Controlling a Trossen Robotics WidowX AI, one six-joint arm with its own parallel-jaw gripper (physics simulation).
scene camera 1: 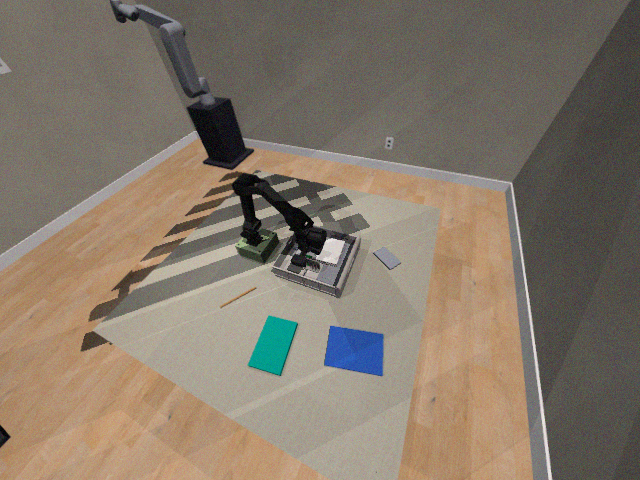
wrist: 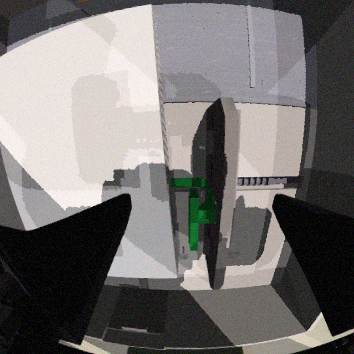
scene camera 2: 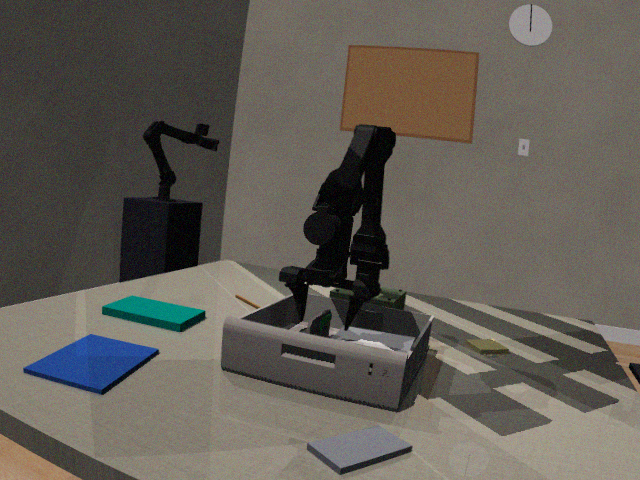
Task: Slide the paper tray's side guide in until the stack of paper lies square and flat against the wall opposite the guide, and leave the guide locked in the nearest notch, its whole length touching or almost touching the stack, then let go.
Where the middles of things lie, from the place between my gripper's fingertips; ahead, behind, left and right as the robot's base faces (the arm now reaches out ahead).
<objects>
My gripper is now 2 cm short of the white paper stack (scene camera 2: 400, 343), 10 cm to the right of it and 3 cm above it. The rest, counted from my hand: small grey pad (scene camera 2: 369, 446) 33 cm ahead, 18 cm to the left, 5 cm below; then blue sheet (scene camera 2: 93, 363) 32 cm ahead, 28 cm to the right, 6 cm below; then teal pad (scene camera 2: 164, 315) 3 cm ahead, 39 cm to the right, 5 cm below.
</objects>
